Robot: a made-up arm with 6 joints. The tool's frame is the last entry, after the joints. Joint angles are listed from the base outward.
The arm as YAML. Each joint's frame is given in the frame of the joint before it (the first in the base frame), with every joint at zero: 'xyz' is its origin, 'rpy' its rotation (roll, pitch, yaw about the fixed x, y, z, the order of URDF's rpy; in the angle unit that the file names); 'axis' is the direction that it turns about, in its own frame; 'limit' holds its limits. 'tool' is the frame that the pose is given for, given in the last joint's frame.
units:
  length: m
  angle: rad
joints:
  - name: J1
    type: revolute
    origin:
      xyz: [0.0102, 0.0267, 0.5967]
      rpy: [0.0, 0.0, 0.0]
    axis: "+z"
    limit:
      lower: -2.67
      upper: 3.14
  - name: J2
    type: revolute
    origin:
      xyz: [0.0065, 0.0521, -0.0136]
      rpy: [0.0, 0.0, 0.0]
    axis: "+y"
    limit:
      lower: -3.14
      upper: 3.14
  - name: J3
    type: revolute
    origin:
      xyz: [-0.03, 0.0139, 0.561]
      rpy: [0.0, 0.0, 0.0]
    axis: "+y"
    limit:
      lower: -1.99
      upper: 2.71
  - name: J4
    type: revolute
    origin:
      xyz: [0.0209, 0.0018, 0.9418]
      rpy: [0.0, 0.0, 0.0]
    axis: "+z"
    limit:
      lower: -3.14
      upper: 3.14
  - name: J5
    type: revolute
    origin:
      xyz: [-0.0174, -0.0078, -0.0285]
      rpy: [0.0, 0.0, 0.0]
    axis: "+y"
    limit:
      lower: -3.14
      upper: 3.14
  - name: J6
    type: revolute
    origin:
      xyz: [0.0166, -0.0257, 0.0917]
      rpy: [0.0, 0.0, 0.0]
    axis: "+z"
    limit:
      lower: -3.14
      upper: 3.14
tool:
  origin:
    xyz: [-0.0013, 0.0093, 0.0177]
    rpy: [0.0, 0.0, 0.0]
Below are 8 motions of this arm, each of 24 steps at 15 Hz.
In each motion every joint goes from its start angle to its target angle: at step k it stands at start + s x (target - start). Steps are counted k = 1, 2, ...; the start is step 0. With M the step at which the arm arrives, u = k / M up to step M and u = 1 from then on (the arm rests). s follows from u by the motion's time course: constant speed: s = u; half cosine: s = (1 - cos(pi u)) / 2; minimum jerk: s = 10 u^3 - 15 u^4 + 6 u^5.
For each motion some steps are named. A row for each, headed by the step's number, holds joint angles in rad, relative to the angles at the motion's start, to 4 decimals.
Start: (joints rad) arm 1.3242 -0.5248 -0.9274 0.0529 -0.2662 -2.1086
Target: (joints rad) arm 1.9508 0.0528 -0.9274 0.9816 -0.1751 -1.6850
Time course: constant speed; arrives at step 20
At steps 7, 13, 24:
7: 0.2193 0.2022 0.0000 0.3250 0.0319 0.1483
13: 0.4073 0.3754 0.0000 0.6037 0.0592 0.2753
24: 0.6266 0.5776 0.0000 0.9287 0.0911 0.4236

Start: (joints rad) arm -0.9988 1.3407 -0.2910 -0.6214 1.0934 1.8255
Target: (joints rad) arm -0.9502 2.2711 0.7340 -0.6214 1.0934 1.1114
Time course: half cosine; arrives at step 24
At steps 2, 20, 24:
2: 0.0008 0.0159 0.0175 0.0000 0.0000 -0.0122
20: 0.0453 0.8681 0.9563 0.0000 0.0000 -0.6663
24: 0.0486 0.9304 1.0250 0.0000 0.0000 -0.7141

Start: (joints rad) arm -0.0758 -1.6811 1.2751 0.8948 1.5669 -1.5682
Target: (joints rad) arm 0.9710 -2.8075 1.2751 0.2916 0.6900 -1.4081
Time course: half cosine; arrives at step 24
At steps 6, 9, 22, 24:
6: 0.1533 -0.1650 0.0000 -0.0883 -0.1284 0.0234
9: 0.3231 -0.3477 0.0000 -0.1862 -0.2707 0.0494
22: 1.0290 -1.1072 0.0000 -0.5929 -0.8620 0.1574
24: 1.0468 -1.1264 0.0000 -0.6032 -0.8769 0.1601

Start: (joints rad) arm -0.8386 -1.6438 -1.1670 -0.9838 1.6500 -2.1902
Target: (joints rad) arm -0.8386 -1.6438 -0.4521 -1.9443 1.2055 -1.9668
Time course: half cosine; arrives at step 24
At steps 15, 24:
15: 0.0000 0.0000 0.4942 -0.6640 -0.3073 0.1544
24: 0.0000 0.0000 0.7149 -0.9605 -0.4445 0.2234

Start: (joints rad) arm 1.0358 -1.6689 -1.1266 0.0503 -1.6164 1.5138
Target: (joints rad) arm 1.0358 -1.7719 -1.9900 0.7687 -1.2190 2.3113
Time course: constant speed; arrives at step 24
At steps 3, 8, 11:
3: 0.0000 -0.0129 -0.1079 0.0898 0.0497 0.0997
8: 0.0000 -0.0343 -0.2878 0.2395 0.1325 0.2658
11: 0.0000 -0.0472 -0.3957 0.3293 0.1821 0.3655

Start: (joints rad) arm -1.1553 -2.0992 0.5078 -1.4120 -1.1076 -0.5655
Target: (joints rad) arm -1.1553 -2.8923 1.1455 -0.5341 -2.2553 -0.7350
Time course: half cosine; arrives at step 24
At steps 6, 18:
6: 0.0000 -0.1161 0.0934 0.1286 -0.1681 -0.0248
18: 0.0000 -0.6770 0.5443 0.7493 -0.9796 -0.1447

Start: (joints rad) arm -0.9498 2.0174 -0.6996 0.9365 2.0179 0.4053
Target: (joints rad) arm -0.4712 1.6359 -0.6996 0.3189 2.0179 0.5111
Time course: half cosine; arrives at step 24
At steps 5, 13, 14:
5: 0.0495 -0.0394 0.0000 -0.0638 0.0000 0.0109
13: 0.2705 -0.2156 0.0000 -0.3491 0.0000 0.0598
14: 0.3012 -0.2401 0.0000 -0.3887 0.0000 0.0666

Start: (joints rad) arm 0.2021 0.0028 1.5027 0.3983 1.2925 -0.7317
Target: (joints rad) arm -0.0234 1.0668 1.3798 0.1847 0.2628 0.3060
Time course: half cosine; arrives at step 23
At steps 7, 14, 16, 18, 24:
7: -0.0477 0.2252 -0.0260 -0.0452 -0.2179 0.2196
14: -0.1505 0.7102 -0.0820 -0.1426 -0.6873 0.6926
16: -0.1778 0.8388 -0.0969 -0.1684 -0.8118 0.8181
18: -0.2002 0.9447 -0.1091 -0.1896 -0.9142 0.9213
24: -0.2255 1.0640 -0.1229 -0.2136 -1.0297 1.0377

